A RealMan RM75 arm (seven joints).
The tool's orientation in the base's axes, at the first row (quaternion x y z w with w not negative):
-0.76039, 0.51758, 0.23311, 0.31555
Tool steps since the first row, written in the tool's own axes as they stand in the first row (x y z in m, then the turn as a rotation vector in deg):
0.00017, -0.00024, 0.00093, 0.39, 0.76, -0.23
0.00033, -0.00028, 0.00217, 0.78, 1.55, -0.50
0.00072, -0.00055, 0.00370, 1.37, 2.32, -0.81
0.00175, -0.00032, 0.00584, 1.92, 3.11, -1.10
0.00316, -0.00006, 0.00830, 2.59, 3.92, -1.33
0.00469, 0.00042, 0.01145, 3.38, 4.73, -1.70
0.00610, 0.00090, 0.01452, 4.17, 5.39, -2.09
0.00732, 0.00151, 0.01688, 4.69, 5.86, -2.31
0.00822, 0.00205, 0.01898, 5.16, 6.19, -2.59
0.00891, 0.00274, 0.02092, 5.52, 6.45, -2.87
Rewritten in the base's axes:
0.00026, 0.00063, -0.00070, -0.56, -0.62, -0.29
0.00032, 0.00143, -0.00166, -1.16, -1.27, -0.56
0.00067, 0.00235, -0.00292, -1.66, -2.08, -0.93
0.00076, 0.00318, -0.00516, -2.19, -2.85, -1.29
0.00095, 0.00398, -0.00788, -2.70, -3.66, -1.78
0.00096, 0.00514, -0.01122, -3.17, -4.64, -2.25
0.00092, 0.00633, -0.01442, -3.49, -5.60, -2.68
0.00072, 0.00709, -0.01703, -3.74, -6.22, -2.99
0.00048, 0.00788, -0.01923, -3.88, -6.81, -3.20
0.00003, 0.00866, -0.02120, -3.98, -7.31, -3.31

